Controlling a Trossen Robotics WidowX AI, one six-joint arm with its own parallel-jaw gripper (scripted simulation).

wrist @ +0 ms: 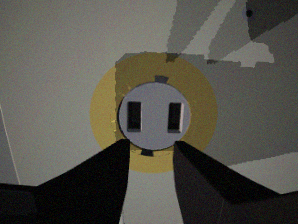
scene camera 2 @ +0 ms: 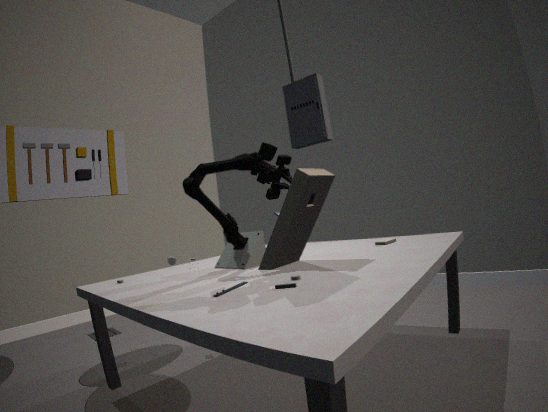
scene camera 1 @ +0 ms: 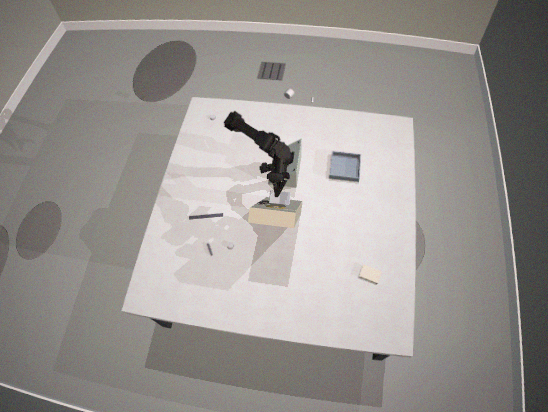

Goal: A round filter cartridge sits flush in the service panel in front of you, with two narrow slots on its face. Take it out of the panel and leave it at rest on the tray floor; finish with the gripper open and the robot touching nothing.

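On a service panel, point(scene camera 1: 287, 216) and point(scene camera 2: 323, 170) are the same spot.
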